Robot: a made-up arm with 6 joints.
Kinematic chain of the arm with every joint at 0, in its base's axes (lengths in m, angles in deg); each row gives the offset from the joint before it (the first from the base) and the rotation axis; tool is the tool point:
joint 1: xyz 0 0 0.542 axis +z
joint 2: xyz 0 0 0 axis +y
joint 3: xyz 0 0 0.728 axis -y
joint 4: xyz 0 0 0 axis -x
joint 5: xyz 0.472 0 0 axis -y
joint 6: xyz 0 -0.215 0 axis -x
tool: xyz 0 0 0
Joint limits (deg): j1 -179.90..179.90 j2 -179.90..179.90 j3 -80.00..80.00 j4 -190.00..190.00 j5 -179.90..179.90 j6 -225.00..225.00
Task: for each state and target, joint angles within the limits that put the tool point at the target. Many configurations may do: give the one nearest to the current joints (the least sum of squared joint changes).
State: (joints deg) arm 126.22 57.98 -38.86 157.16 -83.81 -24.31
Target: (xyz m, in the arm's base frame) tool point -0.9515 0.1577 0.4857
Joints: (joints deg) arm 159.77 63.21 -2.84 147.39 -83.81 -24.31
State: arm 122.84 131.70 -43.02 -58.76 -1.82 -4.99
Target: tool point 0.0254 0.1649 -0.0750
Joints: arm 127.72 126.56 -11.49 -55.76 -1.82 -4.99
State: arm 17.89 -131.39 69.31 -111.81 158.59 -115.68
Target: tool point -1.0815 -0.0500 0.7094
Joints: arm 6.83 -104.49 55.47 -111.55 158.59 -115.68
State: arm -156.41 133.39 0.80 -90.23 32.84 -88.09
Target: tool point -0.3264 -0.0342 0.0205
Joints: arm -168.58 103.58 -9.54 -81.68 32.84 -88.09
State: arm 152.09 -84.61 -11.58 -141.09 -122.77 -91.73
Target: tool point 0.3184 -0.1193 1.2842
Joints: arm 179.90 -61.17 10.41 -123.52 -122.77 -91.73
